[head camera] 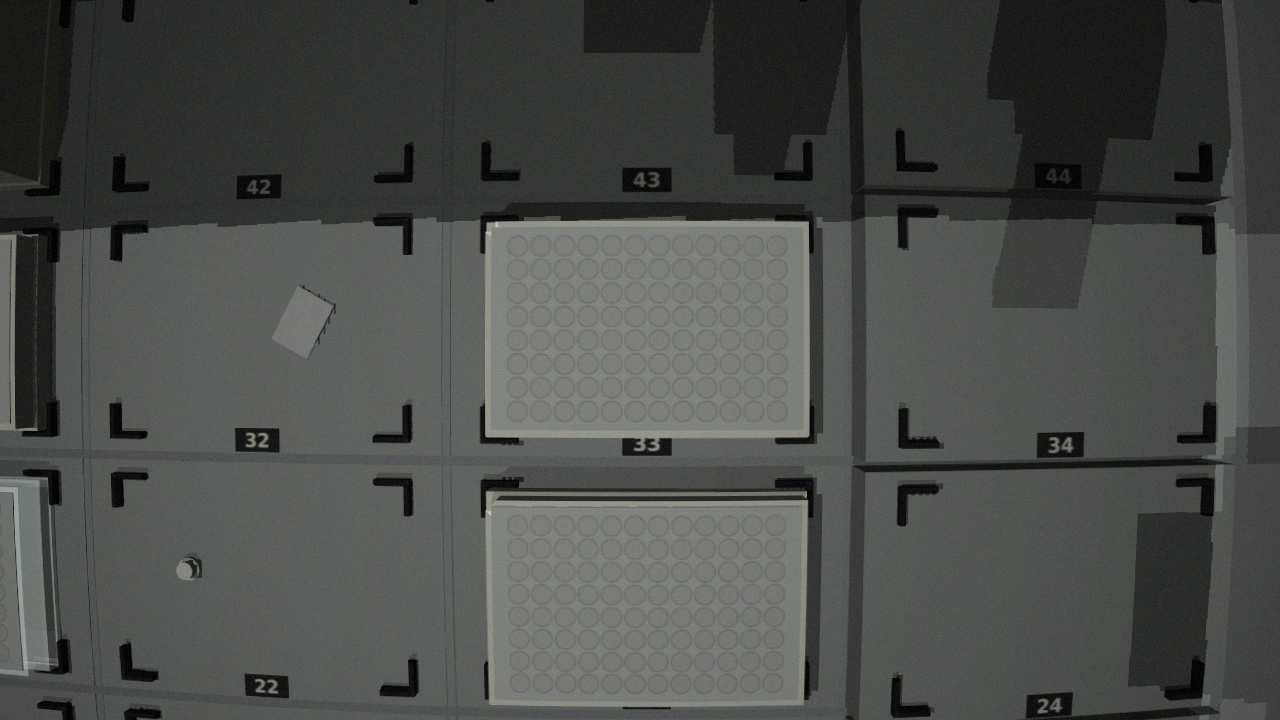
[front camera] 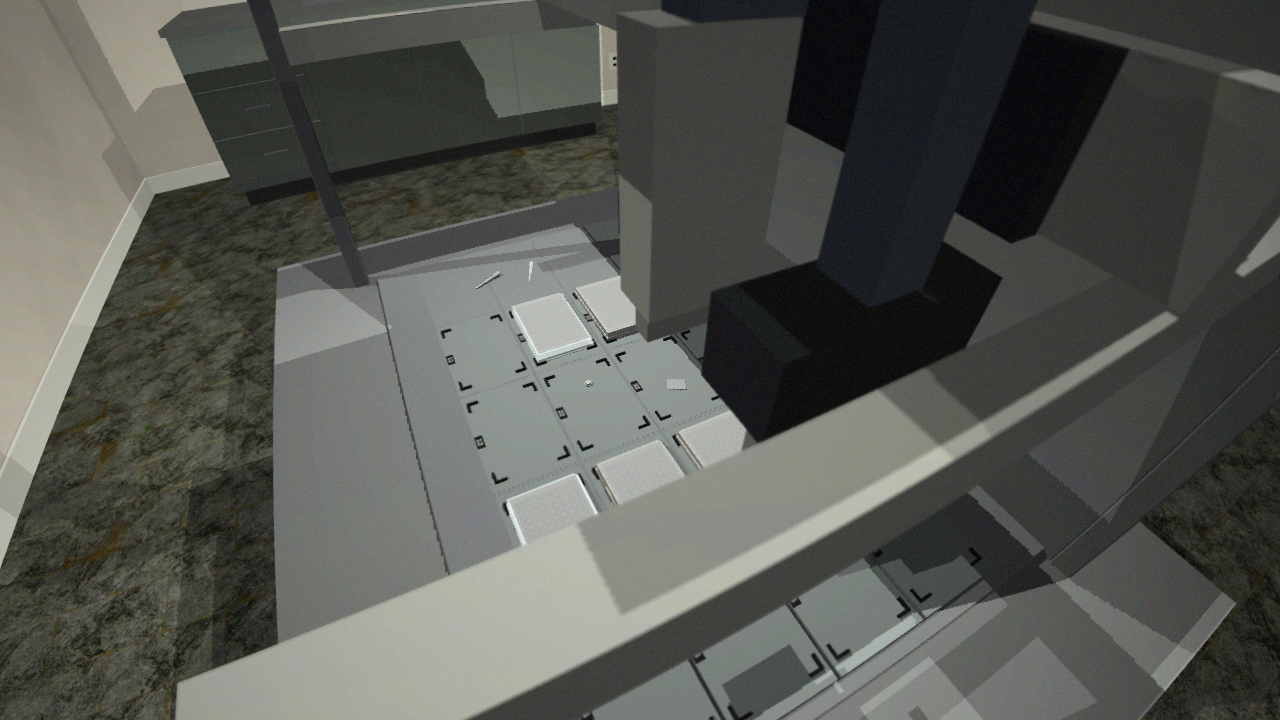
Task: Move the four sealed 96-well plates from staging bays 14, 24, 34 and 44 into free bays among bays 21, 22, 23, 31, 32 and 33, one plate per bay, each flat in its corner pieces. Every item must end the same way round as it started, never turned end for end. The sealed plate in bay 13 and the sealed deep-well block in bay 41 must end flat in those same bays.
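Places are measured from the robot's base along level axes (x ahead, y left, z up), in millimetres.
Pixels of known places: robot's base, origin of the base link: (front camera: 443, 333).
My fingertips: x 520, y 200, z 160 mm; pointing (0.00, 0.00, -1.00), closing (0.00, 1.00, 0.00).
Note:
For each thing: its top centre in the pictures, then the offset to it from my fingertips. "*": a spot on its surface instead.
- bay 33, surface spot: (head camera: 647, 329) * dx -128, dy +56, dz -145 mm
- bay 23, surface spot: (head camera: 647, 604) * dx -128, dy -49, dz -145 mm
- bay 21, surface spot: (front camera: 552, 324) * dx -448, dy -49, dz -145 mm
- bay 31, surface spot: (front camera: 606, 306) * dx -452, dy +40, dz -145 mm
- bay 13 plate, middle of its top: (front camera: 562, 531) dx -128, dy -157, dz -145 mm
- bay 41 block, surface spot: (head camera: 19, 98) * dx -394, dy +156, dz -144 mm
- small pale tile, middle of its top: (head camera: 302, 322) (front camera: 676, 384) dx -271, dy +60, dz -159 mm
- small round piece, middle of its top: (head camera: 184, 571) (front camera: 588, 382) dx -325, dy -45, dz -156 mm
Sealed plates lie in bay 33 (head camera: 647, 329) (front camera: 713, 438) and bay 23 (head camera: 647, 604) (front camera: 639, 471); in the head view both look flat in their corner pieces. Further plates lie in bay 21 (front camera: 552, 324) and bay 31 (front camera: 606, 306); both are cut off in the head view. The bay 13 plate (front camera: 551, 508) is partly hidden by the front beam. Bays 24 (head camera: 1011, 591), 34 (head camera: 975, 376) and 44 hold no plate. Part of the bay 41 block (head camera: 19, 98) shows at the head view's upper left. The gripper's dark body hangs front right in the front view; its jaws are hidden.
A small pale tile (head camera: 303, 322) (front camera: 676, 385) lies in bay 32 and a small round piece (head camera: 188, 568) (front camera: 588, 383) in bay 22. Two thin tools (front camera: 487, 280) (front camera: 530, 270) lie at the back left. The grey pipetting stage (front camera: 707, 179) hides part of the deck.

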